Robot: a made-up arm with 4 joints. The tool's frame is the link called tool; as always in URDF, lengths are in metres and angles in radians. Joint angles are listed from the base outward.
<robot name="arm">
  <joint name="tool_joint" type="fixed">
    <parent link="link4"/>
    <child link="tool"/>
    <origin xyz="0.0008 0.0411 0.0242" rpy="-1.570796 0 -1.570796"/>
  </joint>
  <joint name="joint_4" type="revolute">
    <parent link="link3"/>
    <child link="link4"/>
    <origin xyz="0.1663 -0.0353 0.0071" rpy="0 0 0"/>
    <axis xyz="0 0 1"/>
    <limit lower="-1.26" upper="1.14"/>
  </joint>
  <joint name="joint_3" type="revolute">
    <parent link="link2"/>
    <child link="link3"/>
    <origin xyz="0.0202 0.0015 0.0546" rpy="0 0 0"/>
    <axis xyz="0 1 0"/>
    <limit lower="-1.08" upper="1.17"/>
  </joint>
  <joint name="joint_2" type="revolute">
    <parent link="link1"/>
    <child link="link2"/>
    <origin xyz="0.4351 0.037 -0.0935" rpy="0 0 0"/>
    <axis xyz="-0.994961 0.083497 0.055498"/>
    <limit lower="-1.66" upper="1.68"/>
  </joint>
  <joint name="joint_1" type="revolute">
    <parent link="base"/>
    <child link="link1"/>
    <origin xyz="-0.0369 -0.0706 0.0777" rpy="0 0 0"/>
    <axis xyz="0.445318 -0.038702 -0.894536"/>
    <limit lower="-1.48" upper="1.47"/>
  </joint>
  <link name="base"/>
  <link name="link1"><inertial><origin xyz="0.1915 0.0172 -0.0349"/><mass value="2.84"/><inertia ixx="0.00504" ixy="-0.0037" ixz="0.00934" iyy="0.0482" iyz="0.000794" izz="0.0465"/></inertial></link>
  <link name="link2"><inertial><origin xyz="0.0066 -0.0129 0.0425"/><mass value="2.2"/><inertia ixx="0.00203" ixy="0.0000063" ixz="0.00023" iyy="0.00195" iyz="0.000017" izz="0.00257"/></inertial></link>
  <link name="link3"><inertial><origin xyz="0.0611 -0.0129 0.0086"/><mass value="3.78"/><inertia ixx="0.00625" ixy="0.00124" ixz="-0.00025" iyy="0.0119" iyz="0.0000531" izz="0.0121"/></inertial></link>
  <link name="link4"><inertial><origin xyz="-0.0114 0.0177 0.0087"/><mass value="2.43"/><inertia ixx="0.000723" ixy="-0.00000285" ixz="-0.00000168" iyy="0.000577" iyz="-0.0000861" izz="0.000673"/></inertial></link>
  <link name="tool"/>
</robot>
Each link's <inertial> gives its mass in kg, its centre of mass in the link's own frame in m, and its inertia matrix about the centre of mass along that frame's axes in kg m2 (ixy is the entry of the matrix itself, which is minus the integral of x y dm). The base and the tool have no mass. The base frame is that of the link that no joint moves.
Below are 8 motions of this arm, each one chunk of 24 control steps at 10 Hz.
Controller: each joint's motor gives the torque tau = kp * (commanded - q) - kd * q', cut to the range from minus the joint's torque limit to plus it. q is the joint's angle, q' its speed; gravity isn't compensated. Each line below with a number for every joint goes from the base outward.
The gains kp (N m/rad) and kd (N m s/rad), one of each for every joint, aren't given. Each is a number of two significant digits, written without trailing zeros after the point. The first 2 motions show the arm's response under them.
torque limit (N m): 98 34 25 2.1
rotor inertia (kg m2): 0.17 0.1 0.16 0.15
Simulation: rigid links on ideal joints. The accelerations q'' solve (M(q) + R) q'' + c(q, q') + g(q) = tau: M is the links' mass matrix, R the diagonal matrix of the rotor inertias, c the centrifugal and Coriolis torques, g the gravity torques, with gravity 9.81 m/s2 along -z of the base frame. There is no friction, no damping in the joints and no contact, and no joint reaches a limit. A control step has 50 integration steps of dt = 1/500 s. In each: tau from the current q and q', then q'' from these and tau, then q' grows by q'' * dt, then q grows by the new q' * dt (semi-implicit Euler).
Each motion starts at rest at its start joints. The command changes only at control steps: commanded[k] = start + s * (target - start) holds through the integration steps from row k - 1 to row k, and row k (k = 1, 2, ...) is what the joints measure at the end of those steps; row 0 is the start. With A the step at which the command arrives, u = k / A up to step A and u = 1 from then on. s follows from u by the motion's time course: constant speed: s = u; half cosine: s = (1 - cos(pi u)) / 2; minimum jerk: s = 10 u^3 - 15 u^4 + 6 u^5; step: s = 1 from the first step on.
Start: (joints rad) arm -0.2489 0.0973 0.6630 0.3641
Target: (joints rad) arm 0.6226 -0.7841 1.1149 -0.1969
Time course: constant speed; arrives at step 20
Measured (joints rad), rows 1 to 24:
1: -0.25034 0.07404 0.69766 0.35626
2: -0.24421 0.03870 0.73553 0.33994
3: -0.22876 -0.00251 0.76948 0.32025
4: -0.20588 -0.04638 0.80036 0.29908
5: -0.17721 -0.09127 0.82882 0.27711
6: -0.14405 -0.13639 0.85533 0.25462
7: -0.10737 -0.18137 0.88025 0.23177
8: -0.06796 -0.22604 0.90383 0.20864
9: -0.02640 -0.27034 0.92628 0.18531
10: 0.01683 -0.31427 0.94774 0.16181
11: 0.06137 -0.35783 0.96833 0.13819
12: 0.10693 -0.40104 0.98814 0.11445
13: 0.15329 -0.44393 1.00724 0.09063
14: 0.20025 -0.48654 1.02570 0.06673
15: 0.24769 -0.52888 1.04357 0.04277
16: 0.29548 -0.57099 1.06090 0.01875
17: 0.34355 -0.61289 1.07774 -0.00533
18: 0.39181 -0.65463 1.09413 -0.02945
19: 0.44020 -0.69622 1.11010 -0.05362
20: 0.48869 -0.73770 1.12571 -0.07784
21: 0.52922 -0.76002 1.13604 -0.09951
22: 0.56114 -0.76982 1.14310 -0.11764
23: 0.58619 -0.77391 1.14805 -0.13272
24: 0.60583 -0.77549 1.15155 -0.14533
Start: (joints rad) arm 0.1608 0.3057 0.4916 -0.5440
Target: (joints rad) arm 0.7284 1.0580 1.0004 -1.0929
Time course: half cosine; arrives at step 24
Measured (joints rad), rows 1 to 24:
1: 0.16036 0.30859 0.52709 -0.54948
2: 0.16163 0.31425 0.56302 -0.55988
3: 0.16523 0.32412 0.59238 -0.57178
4: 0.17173 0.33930 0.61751 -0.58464
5: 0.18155 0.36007 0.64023 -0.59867
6: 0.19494 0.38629 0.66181 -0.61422
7: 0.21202 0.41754 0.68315 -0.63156
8: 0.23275 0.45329 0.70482 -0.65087
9: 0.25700 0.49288 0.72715 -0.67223
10: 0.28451 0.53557 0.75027 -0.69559
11: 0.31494 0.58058 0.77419 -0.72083
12: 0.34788 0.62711 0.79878 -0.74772
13: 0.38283 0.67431 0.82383 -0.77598
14: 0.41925 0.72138 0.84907 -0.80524
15: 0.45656 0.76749 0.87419 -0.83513
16: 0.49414 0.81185 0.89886 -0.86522
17: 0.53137 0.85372 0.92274 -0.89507
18: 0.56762 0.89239 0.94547 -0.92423
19: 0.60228 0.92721 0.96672 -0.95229
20: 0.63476 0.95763 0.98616 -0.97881
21: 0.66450 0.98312 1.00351 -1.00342
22: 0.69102 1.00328 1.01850 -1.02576
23: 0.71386 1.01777 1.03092 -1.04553
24: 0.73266 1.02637 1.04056 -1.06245
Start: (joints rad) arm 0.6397 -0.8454 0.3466 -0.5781
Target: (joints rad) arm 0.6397 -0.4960 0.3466 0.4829
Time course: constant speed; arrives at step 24
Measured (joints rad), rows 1 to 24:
1: 0.65099 -0.87174 0.36526 -0.57674
2: 0.66403 -0.88422 0.37944 -0.57064
3: 0.67442 -0.88193 0.38957 -0.55850
4: 0.68249 -0.87248 0.39745 -0.54080
5: 0.68874 -0.85971 0.40388 -0.51828
6: 0.69359 -0.84546 0.40930 -0.49168
7: 0.69734 -0.83056 0.41400 -0.46161
8: 0.70025 -0.81541 0.41815 -0.42860
9: 0.70250 -0.80019 0.42189 -0.39311
10: 0.70423 -0.78497 0.42530 -0.35552
11: 0.70557 -0.76978 0.42845 -0.31615
12: 0.70659 -0.75463 0.43139 -0.27529
13: 0.70736 -0.73953 0.43416 -0.23317
14: 0.70795 -0.72446 0.43678 -0.18999
15: 0.70839 -0.70943 0.43929 -0.14592
16: 0.70872 -0.69443 0.44169 -0.10112
17: 0.70896 -0.67945 0.44401 -0.05571
18: 0.70913 -0.66450 0.44625 -0.00980
19: 0.70924 -0.64958 0.44842 0.03651
20: 0.70932 -0.63467 0.45053 0.08315
21: 0.70936 -0.61979 0.45258 0.13003
22: 0.70938 -0.60492 0.45459 0.17711
23: 0.70939 -0.59006 0.45655 0.22433
24: 0.70938 -0.57523 0.45846 0.27165

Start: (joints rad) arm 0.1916 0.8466 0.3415 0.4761
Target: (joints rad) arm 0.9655 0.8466 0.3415 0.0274
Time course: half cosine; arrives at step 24
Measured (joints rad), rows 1 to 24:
1: 0.19101 0.86733 0.36702 0.46790
2: 0.19246 0.88109 0.39081 0.45289
3: 0.19719 0.88700 0.40862 0.43698
4: 0.20598 0.88909 0.42209 0.42130
5: 0.21937 0.88937 0.43241 0.40572
6: 0.23768 0.88882 0.44045 0.38982
7: 0.26106 0.88785 0.44685 0.37324
8: 0.28945 0.88669 0.45207 0.35569
9: 0.32266 0.88539 0.45646 0.33698
10: 0.36033 0.88399 0.46028 0.31703
11: 0.40200 0.88251 0.46370 0.29583
12: 0.44708 0.88095 0.46686 0.27347
13: 0.49491 0.87932 0.46983 0.25009
14: 0.54472 0.87765 0.47266 0.22588
15: 0.59573 0.87594 0.47536 0.20109
16: 0.64709 0.87423 0.47796 0.17599
17: 0.69794 0.87255 0.48043 0.15090
18: 0.74743 0.87091 0.48276 0.12613
19: 0.79472 0.86935 0.48493 0.10205
20: 0.83901 0.86789 0.48694 0.07898
21: 0.87954 0.86656 0.48876 0.05727
22: 0.91565 0.86535 0.49038 0.03726
23: 0.94673 0.86430 0.49181 0.01927
24: 0.97228 0.86340 0.49305 0.00357

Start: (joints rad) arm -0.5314 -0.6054 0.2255 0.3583
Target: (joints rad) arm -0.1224 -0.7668 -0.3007 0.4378
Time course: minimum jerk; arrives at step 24
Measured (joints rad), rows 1 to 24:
1: -0.54370 -0.63069 0.25756 0.36072
2: -0.55895 -0.64532 0.29109 0.36376
3: -0.57062 -0.65210 0.31597 0.36611
4: -0.57813 -0.65624 0.33292 0.36795
5: -0.58141 -0.66017 0.34265 0.36957
6: -0.58038 -0.66512 0.34566 0.37126
7: -0.57500 -0.67168 0.34233 0.37329
8: -0.56530 -0.68011 0.33302 0.37588
9: -0.55141 -0.69043 0.31811 0.37920
10: -0.53358 -0.70254 0.29805 0.38340
11: -0.51217 -0.71626 0.27341 0.38853
12: -0.48765 -0.73130 0.24481 0.39463
13: -0.46060 -0.74736 0.21298 0.40165
14: -0.43168 -0.76409 0.17873 0.40953
15: -0.40162 -0.78108 0.14293 0.41813
16: -0.37116 -0.79793 0.10648 0.42731
17: -0.34109 -0.81424 0.07030 0.43685
18: -0.31216 -0.82959 0.03530 0.44657
19: -0.28505 -0.84362 0.00232 0.45623
20: -0.26037 -0.85602 -0.02789 0.46564
21: -0.23857 -0.86654 -0.05475 0.47459
22: -0.21995 -0.87510 -0.07787 0.48291
23: -0.20458 -0.88171 -0.09713 0.49048
24: -0.19224 -0.88661 -0.11274 0.49722

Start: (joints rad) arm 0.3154 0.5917 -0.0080 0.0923
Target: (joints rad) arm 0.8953 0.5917 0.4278 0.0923
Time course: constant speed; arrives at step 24
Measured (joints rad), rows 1 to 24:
1: 0.32104 0.61503 0.02862 0.08885
2: 0.33187 0.63056 0.06829 0.08210
3: 0.34666 0.63650 0.10316 0.07497
4: 0.36450 0.63752 0.13437 0.06835
5: 0.38462 0.63616 0.16280 0.06244
6: 0.40650 0.63373 0.18907 0.05722
7: 0.42973 0.63088 0.21364 0.05262
8: 0.45398 0.62790 0.23687 0.04854
9: 0.47904 0.62495 0.25903 0.04491
10: 0.50470 0.62209 0.28033 0.04167
11: 0.53083 0.61935 0.30093 0.03873
12: 0.55732 0.61673 0.32094 0.03607
13: 0.58408 0.61424 0.34047 0.03362
14: 0.61102 0.61187 0.35958 0.03135
15: 0.63811 0.60962 0.37834 0.02922
16: 0.66529 0.60748 0.39679 0.02722
17: 0.69253 0.60544 0.41495 0.02533
18: 0.71979 0.60351 0.43287 0.02351
19: 0.74707 0.60168 0.45055 0.02176
20: 0.77433 0.59994 0.46802 0.02007
21: 0.80156 0.59829 0.48529 0.01843
22: 0.82876 0.59673 0.50236 0.01683
23: 0.85591 0.59526 0.51926 0.01526
24: 0.88300 0.59387 0.53598 0.01372

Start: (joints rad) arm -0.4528 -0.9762 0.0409 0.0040
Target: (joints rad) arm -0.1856 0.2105 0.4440 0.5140
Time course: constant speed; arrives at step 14
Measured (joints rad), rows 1 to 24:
1: -0.45903 -0.98447 0.07155 0.01098
2: -0.46432 -0.95026 0.11034 0.02535
3: -0.46478 -0.88484 0.14844 0.04335
4: -0.46097 -0.80417 0.18618 0.06359
5: -0.45373 -0.71613 0.22371 0.08535
6: -0.44377 -0.62466 0.26089 0.10817
7: -0.43165 -0.53176 0.29751 0.13173
8: -0.41779 -0.43851 0.33331 0.15581
9: -0.40253 -0.34545 0.36808 0.18026
10: -0.38614 -0.25289 0.40168 0.20499
11: -0.36884 -0.16097 0.43399 0.22995
12: -0.35078 -0.06976 0.46493 0.25515
13: -0.33210 0.02073 0.49451 0.28057
14: -0.31292 0.11052 0.52271 0.30626
15: -0.29707 0.16196 0.54439 0.32964
16: -0.28428 0.18732 0.56044 0.34897
17: -0.27406 0.19957 0.57240 0.36465
18: -0.26596 0.20532 0.58137 0.37738
19: -0.25956 0.20790 0.58815 0.38776
20: -0.25451 0.20895 0.59327 0.39628
21: -0.25055 0.20929 0.59716 0.40329
22: -0.24743 0.20932 0.60011 0.40907
23: -0.24499 0.20922 0.60235 0.41386
24: -0.24306 0.20908 0.60406 0.41782

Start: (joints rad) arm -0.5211 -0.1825 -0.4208 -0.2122
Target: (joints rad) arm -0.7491 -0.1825 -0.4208 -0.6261
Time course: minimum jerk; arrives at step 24
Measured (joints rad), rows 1 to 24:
1: -0.53421 -0.19165 -0.38705 -0.20851
2: -0.55044 -0.18954 -0.35185 -0.20334
3: -0.56466 -0.18593 -0.32372 -0.19977
4: -0.57684 -0.18353 -0.30143 -0.19842
5: -0.58776 -0.18220 -0.28383 -0.19948
6: -0.59823 -0.18148 -0.26993 -0.20313
7: -0.60888 -0.18100 -0.25895 -0.20953
8: -0.62022 -0.18053 -0.25027 -0.21882
9: -0.63255 -0.17996 -0.24339 -0.23105
10: -0.64602 -0.17920 -0.23790 -0.24621
11: -0.66067 -0.17825 -0.23350 -0.26415
12: -0.67638 -0.17708 -0.22994 -0.28464
13: -0.69297 -0.17573 -0.22703 -0.30732
14: -0.71016 -0.17422 -0.22462 -0.33176
15: -0.72761 -0.17258 -0.22260 -0.35744
16: -0.74495 -0.17088 -0.22088 -0.38379
17: -0.76181 -0.16915 -0.21940 -0.41021
18: -0.77781 -0.16745 -0.21812 -0.43610
19: -0.79260 -0.16583 -0.21699 -0.46086
20: -0.80590 -0.16434 -0.21599 -0.48399
21: -0.81749 -0.16301 -0.21512 -0.50505
22: -0.82724 -0.16188 -0.21435 -0.52372
23: -0.83518 -0.16098 -0.21368 -0.53984
24: -0.84142 -0.16033 -0.21311 -0.55345

